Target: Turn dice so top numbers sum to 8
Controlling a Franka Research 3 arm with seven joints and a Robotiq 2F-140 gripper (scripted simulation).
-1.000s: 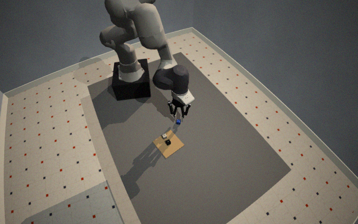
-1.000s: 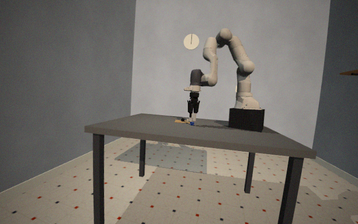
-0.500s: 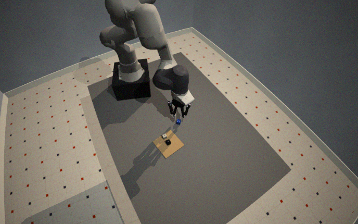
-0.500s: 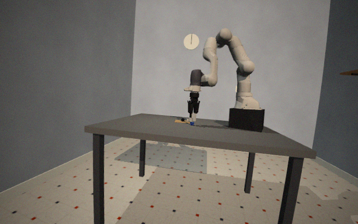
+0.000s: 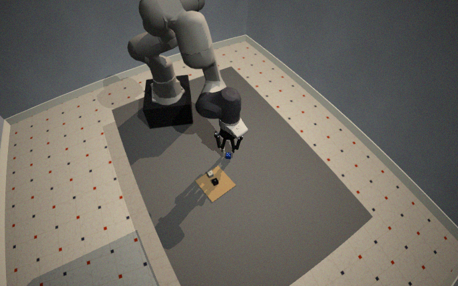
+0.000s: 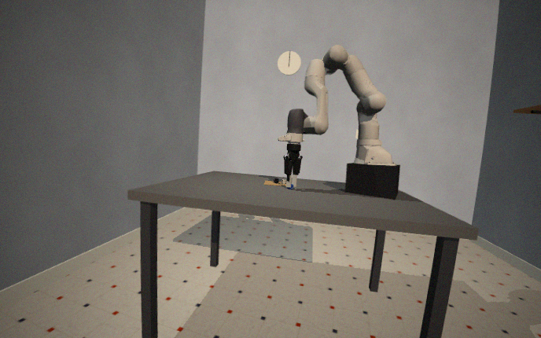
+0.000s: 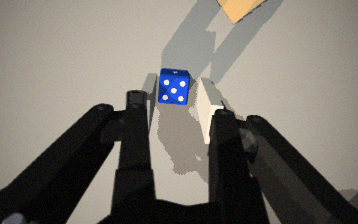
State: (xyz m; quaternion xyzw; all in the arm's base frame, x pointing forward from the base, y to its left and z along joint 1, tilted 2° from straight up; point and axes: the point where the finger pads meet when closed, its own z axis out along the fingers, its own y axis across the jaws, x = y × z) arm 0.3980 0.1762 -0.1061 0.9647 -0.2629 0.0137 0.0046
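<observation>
Right now the blue die is 3 cm below my hand. Also, from my hand: black die 12 cm to the right, 12 cm ahead, 3 cm below; then white die 12 cm to the right, 7 cm ahead, 3 cm below; then tan mat 12 cm to the right, 12 cm ahead, 4 cm below.
</observation>
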